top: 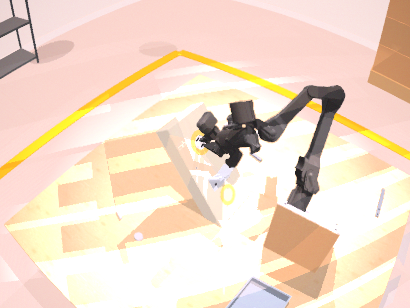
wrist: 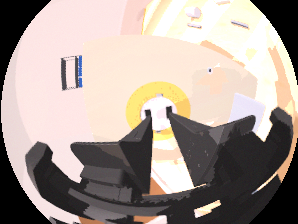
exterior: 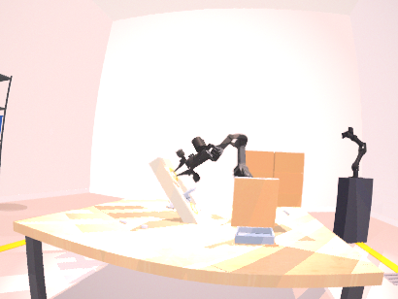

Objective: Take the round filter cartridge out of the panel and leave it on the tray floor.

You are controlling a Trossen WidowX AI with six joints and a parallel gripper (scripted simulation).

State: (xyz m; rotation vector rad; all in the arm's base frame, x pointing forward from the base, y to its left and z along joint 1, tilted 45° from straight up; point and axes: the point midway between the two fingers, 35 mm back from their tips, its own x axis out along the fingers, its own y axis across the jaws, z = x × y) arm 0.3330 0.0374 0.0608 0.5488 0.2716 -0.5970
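Now: the round filter cartridge 20 mm ahead of my gripper tip and 10 mm below it. Also, from my gripper tip: grey-blue tray (410 mm behind, 300 mm to the left, 220 mm below); then service panel (30 mm behind, 90 mm below).
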